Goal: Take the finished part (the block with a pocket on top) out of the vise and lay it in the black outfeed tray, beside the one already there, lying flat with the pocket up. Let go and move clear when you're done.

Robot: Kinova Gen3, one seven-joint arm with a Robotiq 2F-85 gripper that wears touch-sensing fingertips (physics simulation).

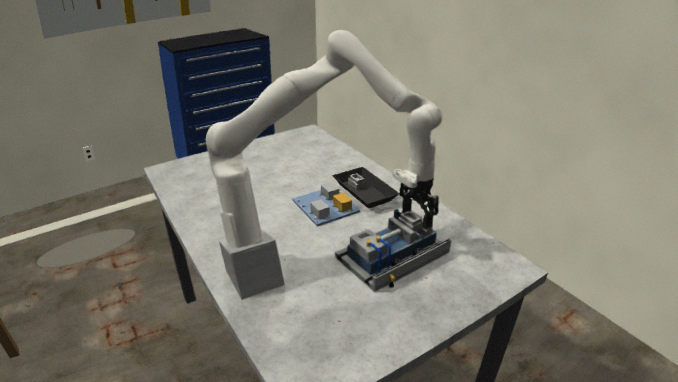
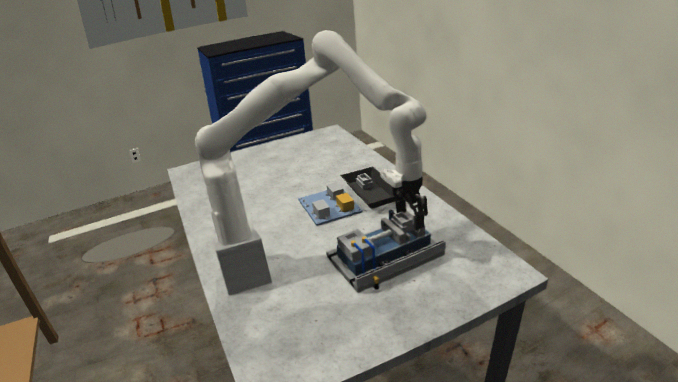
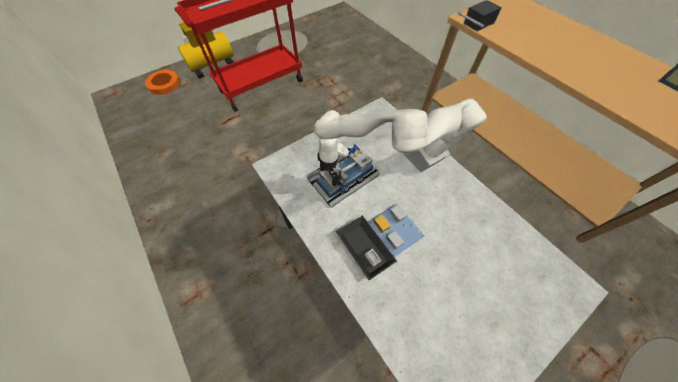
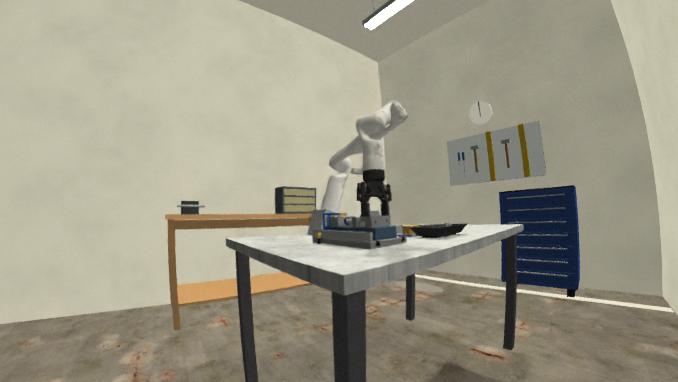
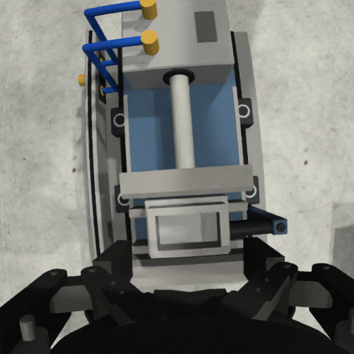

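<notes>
The finished part [image 1: 411, 218] [image 2: 401, 218] [image 5: 187, 229] sits in the vise [image 1: 367, 245] [image 2: 356, 245] [image 3: 362, 159] [image 5: 177, 50], between its jaws, with the pocket up. My gripper [image 1: 417, 216] [image 2: 410, 217] [image 4: 375, 210] [image 5: 187, 257] is open and points down at the jaw end of the vise. Its fingers stand apart to the two sides of the part, low near the jaw tops; whether they touch anything is unclear. The black outfeed tray [image 1: 380, 194] [image 2: 372, 195] [image 3: 357, 235] [image 4: 440, 231] holds another finished part [image 1: 356, 180] [image 2: 364, 180] [image 3: 372, 257], pocket up, near one end.
A blue plate [image 1: 304, 201] [image 3: 411, 234] with two grey blocks and a yellow block [image 1: 342, 202] [image 3: 382, 223] lies beside the tray. A black rod with a blue end [image 5: 280, 226] sticks out beside the part. Blue hoses [image 5: 102, 47] rise at the vise's other end.
</notes>
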